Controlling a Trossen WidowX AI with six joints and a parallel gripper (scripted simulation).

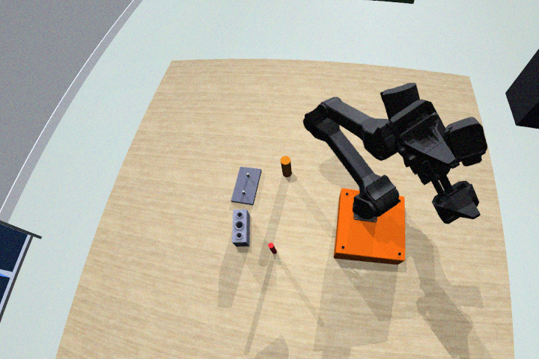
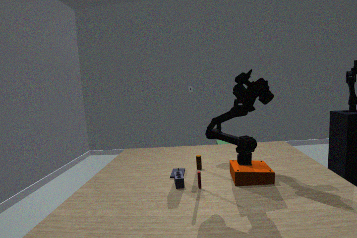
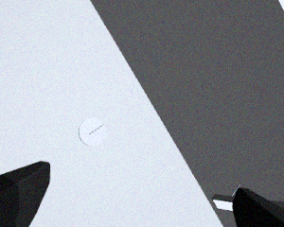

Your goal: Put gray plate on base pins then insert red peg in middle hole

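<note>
Right now my gripper tip is 38 cm short of the gray plate, 5 cm to the left of it and 46 cm above it. Also, from my gripper tip: orange cylinder: 28 cm ahead, 26 cm to the right, 46 cm below; then red peg: 28 cm ahead, 1 cm to the right, 46 cm below; then gray base: 40 cm ahead, 20 cm to the right, 49 cm below.
</note>
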